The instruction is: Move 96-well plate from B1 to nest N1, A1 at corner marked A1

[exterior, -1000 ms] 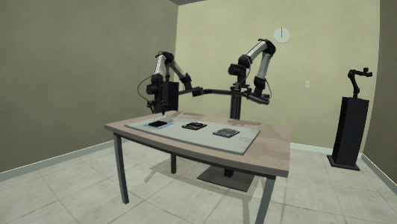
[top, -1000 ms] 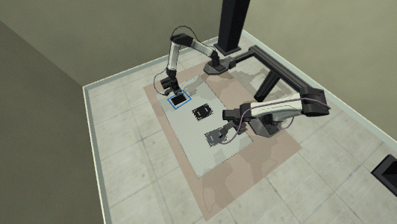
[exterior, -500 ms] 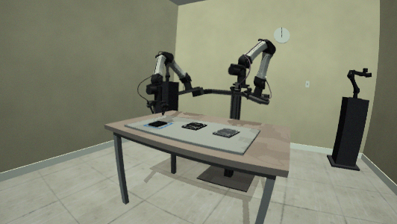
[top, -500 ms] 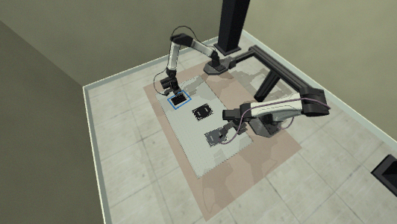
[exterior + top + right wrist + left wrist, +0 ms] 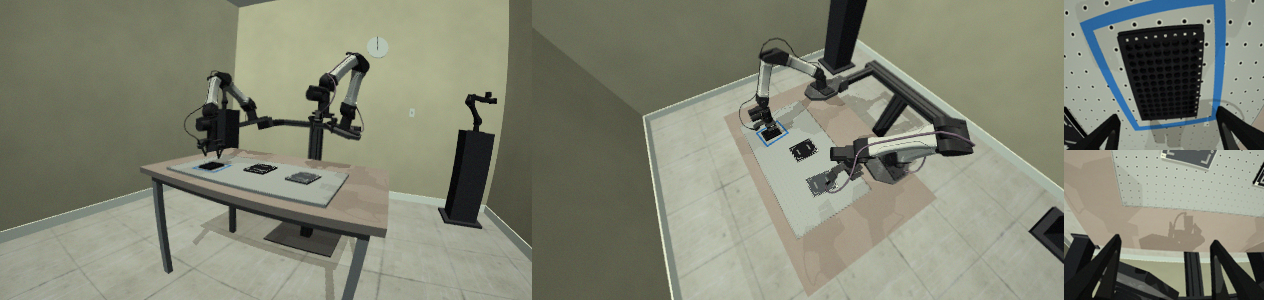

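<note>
Now: right hand 60 mm above the black 96-well plate. From my right hand the other things lie so: grey nest 110 mm behind, 500 mm to the left, 60 mm below; then A1 label 180 mm behind, 560 mm to the left, 50 mm below.
</note>
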